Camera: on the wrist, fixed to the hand. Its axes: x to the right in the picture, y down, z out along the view.
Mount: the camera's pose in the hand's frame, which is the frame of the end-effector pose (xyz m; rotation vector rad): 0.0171 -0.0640 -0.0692 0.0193 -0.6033 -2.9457
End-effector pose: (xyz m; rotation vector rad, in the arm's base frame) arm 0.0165 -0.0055 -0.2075 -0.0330 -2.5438 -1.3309
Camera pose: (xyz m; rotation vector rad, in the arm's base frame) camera 0.0065 -0.1003 -0.2172 -1.7651 0.2307 0.3566
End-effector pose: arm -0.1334 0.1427 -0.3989 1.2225 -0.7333 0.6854
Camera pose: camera -0.0637 0.1982 -0.4340 1.1410 1.0090 -2.0777
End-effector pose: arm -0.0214 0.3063 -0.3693 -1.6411 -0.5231 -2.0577
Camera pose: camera -0.1164 0.3188 -0.3686 0.0056 1.4105 0.3318
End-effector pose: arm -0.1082 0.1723 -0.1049 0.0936 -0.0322 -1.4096
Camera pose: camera -0.1630 0.1486 -0.1798 0.2506 0.2691 1.8557
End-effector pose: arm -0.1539 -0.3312 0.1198 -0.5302 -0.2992 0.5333
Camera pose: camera -0.0863 -0.3962 0.1002 0.4880 -1.1864 -2.2124
